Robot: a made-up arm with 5 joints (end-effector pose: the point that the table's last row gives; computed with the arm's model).
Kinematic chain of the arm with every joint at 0, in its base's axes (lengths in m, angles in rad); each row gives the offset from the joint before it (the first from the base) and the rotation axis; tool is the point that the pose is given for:
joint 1: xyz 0 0 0.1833 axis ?
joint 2: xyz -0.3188 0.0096 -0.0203 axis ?
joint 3: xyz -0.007 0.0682 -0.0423 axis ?
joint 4: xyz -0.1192 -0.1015 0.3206 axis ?
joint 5: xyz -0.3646 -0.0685 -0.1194 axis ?
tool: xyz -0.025 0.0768 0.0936
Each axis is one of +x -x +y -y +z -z.
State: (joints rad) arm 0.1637 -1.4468 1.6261 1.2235 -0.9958
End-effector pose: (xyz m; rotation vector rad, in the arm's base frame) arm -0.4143 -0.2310 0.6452 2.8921 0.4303 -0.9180
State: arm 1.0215 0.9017 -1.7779 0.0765 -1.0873
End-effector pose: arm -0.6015 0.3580 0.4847 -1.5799 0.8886 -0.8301
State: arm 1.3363 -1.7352 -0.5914 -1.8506 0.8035
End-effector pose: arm 0.5034 0.1193 0.1993 0.9704 0.8947 2.5266
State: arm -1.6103 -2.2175 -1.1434 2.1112 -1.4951
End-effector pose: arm -0.2151 0.4042 0.2086 1.0437 1.9087 0.4964
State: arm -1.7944 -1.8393 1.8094 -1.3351 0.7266
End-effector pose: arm -0.4928 -0.1722 -0.3688 0.4479 -0.6687 -0.1819
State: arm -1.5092 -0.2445 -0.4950 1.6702 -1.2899
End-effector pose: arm -0.3787 0.2080 -0.4439 0.3400 0.0222 1.1250
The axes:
joint 1: +y
joint 2: -y
joint 3: +x
joint 4: +x
joint 5: -y

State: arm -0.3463 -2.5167 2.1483 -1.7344 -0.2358
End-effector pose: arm -0.2785 -0.1187 0.6436 0.3018 2.3635 -0.4378
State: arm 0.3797 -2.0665 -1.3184 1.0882 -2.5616
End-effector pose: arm -0.0110 0.3290 0.5853 0.2461 -1.2694 0.0142
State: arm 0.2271 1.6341 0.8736 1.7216 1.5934
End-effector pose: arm -0.6227 -0.1641 -0.3056 2.9760 -0.8354 -0.2782
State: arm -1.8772 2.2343 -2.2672 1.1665 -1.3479
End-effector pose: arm 0.1703 0.3264 0.3389 1.3691 -2.3916 -0.5981
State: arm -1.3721 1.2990 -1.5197 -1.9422 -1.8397
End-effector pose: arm 0.2210 0.4228 -0.4830 -1.7976 -0.1854 2.2022
